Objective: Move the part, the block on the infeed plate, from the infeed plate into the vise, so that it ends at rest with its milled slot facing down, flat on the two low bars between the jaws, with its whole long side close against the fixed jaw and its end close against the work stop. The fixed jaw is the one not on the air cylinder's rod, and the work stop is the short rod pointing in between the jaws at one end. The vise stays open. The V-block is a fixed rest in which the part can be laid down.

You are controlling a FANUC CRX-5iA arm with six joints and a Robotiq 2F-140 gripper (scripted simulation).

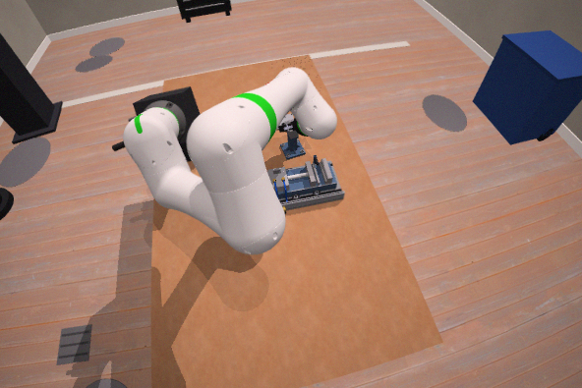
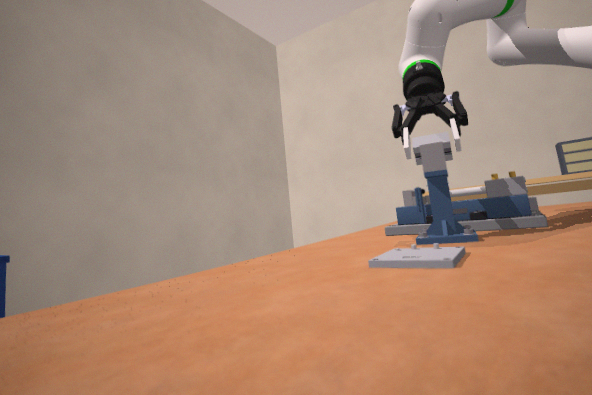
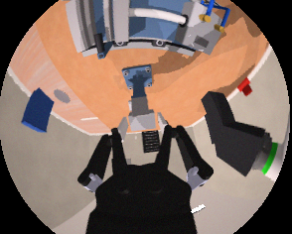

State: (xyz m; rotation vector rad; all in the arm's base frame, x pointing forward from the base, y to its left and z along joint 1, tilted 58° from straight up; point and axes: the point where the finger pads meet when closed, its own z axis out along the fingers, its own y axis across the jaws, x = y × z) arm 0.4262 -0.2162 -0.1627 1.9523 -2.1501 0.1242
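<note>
My gripper is now 20 mm to the right of the part and 20 mm above it. Round my hand: air cylinder: 170 mm to the right, 120 mm behind, 100 mm below; vise base: 190 mm to the right, 130 mm below, 30 mm behind.
</note>
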